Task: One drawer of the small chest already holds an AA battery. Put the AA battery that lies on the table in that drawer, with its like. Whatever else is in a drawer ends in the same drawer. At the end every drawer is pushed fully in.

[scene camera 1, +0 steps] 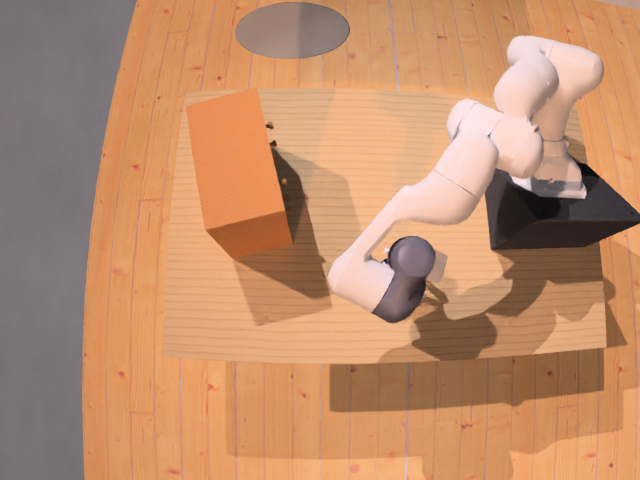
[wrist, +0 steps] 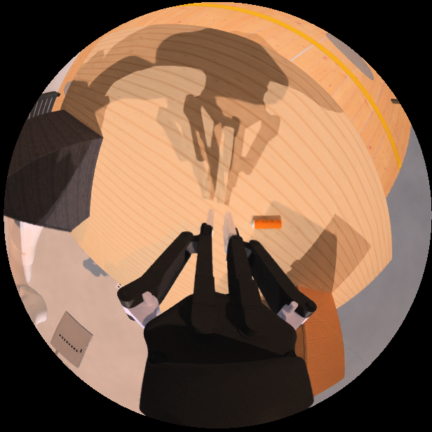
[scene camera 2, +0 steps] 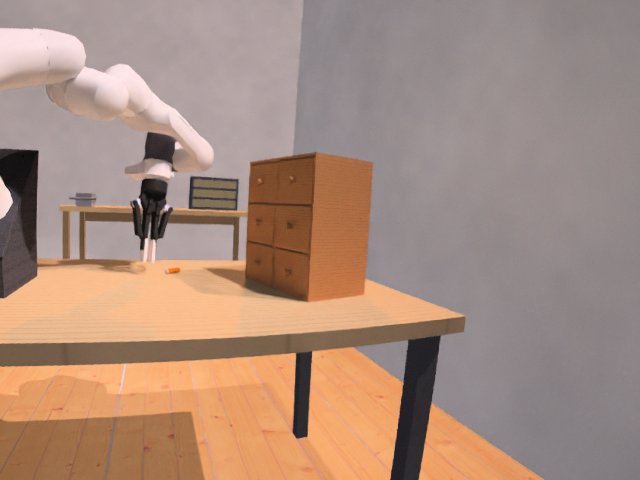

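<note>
An orange AA battery [scene camera 2: 172, 270] [wrist: 267, 224] with a pale end lies on its side on the table. It does not show in scene camera 1, where the arm covers part of the table. My gripper [scene camera 2: 148, 256] [wrist: 218, 218] points down, a little above the table and beside the battery. Its fingers are drawn nearly together, with a narrow gap and nothing between them; the battery lies outside the finger nearer the chest. The small wooden chest [scene camera 1: 232, 165] [scene camera 2: 338, 227] [wrist: 325, 345] has several drawers with round knobs. In scene camera 2 their fronts look flush. The drawers' insides are hidden.
The chest stands at the left end of the table [scene camera 1: 232, 338] [scene camera 2: 155, 315] in scene camera 1. The black arm pedestal [scene camera 1: 558, 224] [wrist: 50, 172] stands at the opposite end. A second table with a dark-framed rack [scene camera 2: 191, 193] is in the background.
</note>
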